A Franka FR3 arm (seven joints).
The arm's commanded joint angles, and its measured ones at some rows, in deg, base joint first. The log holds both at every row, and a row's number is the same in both.
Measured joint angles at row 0:
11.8, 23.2, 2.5, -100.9, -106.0, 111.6, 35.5
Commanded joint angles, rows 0 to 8:
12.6, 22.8, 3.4, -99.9, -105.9, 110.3, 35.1
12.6, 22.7, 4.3, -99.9, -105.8, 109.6, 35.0
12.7, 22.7, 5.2, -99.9, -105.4, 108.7, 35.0
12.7, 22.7, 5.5, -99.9, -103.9, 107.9, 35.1
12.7, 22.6, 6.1, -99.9, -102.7, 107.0, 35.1
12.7, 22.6, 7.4, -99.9, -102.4, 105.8, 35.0
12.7, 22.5, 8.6, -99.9, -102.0, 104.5, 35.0
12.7, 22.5, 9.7, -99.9, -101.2, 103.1, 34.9
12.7, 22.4, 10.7, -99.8, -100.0, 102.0, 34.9
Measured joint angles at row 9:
12.3, 23.1, 7.5, -101.0, -101.7, 104.4, 35.4
